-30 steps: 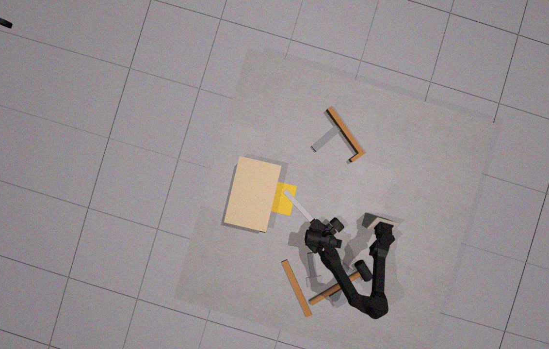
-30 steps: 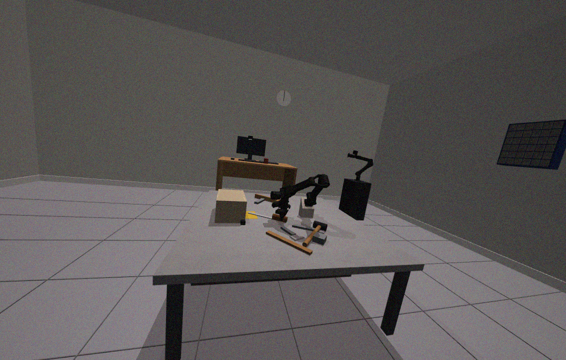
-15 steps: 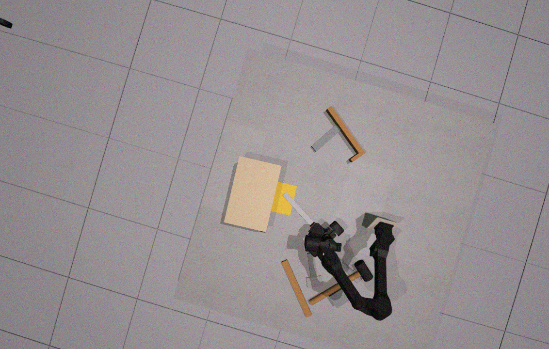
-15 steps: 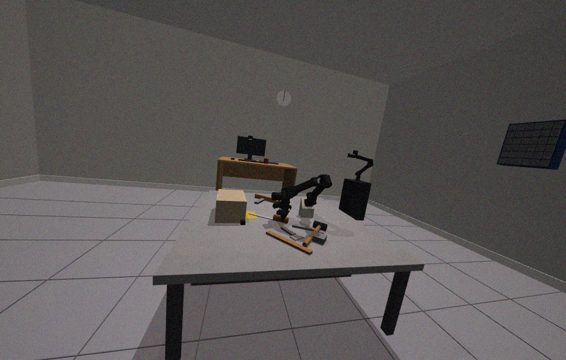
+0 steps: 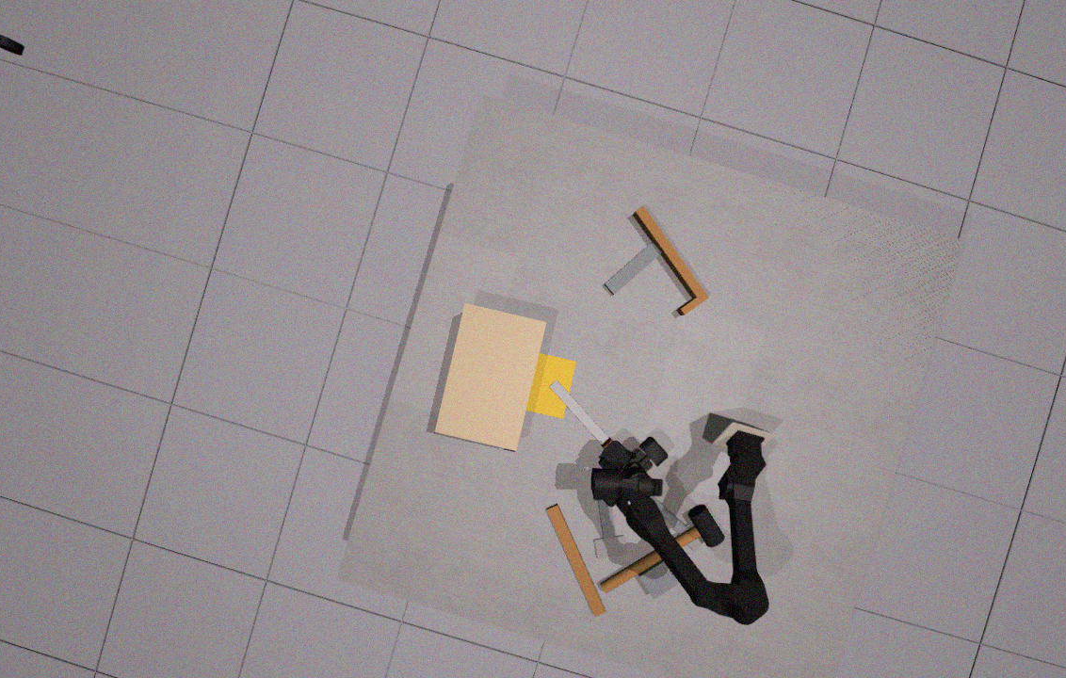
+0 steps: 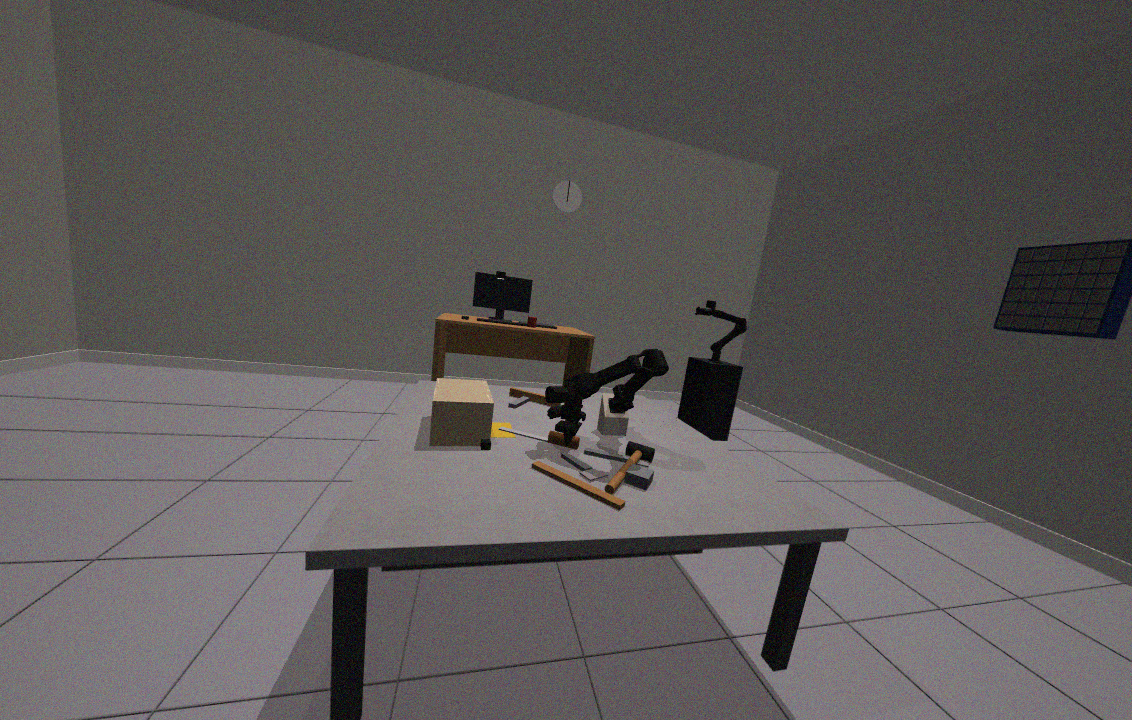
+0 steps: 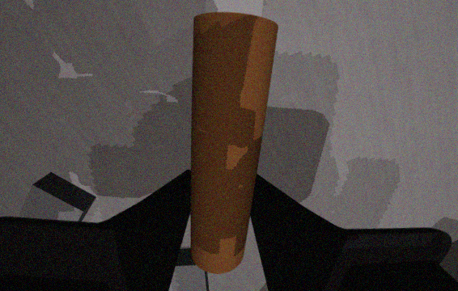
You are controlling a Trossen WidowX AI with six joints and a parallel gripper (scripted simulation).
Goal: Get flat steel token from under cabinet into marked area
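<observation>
My gripper tip is now 1 cm past the grey l-shaped bracket and 18 cm to the right of it. From my gripper tip the other things lie so: grey block: 16 cm behind, 25 cm to the left, 1 cm above; wooden stick: 5 cm ahead, 27 cm to the left; grey steel token: 35 cm ahead, 9 cm to the right.
</observation>
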